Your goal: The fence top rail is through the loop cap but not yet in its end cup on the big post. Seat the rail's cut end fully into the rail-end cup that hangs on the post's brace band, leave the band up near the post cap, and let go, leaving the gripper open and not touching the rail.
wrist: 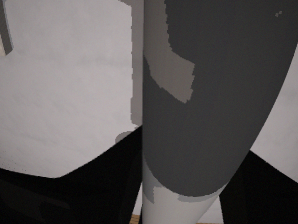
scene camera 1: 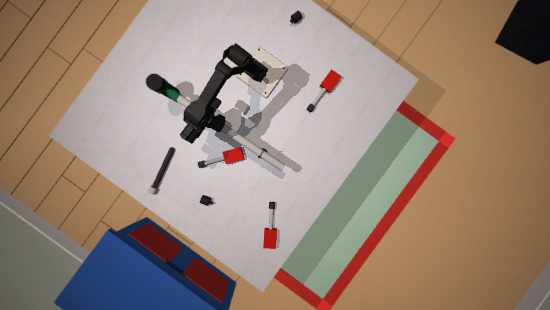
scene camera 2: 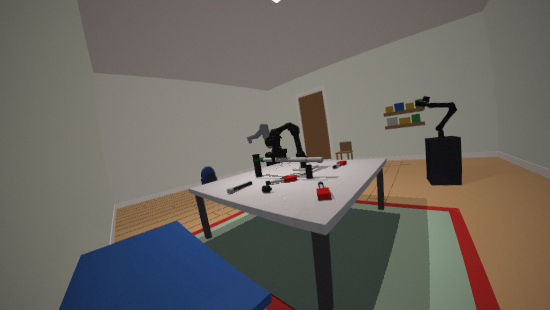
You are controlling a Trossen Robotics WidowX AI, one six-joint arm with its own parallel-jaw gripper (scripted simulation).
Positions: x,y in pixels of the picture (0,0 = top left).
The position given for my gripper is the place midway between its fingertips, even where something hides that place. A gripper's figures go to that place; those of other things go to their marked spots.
My gripper (wrist: 182,136) is 0.10 m from the lens. A grey top rail (wrist: 210,81) is 0.03 m from the lens.
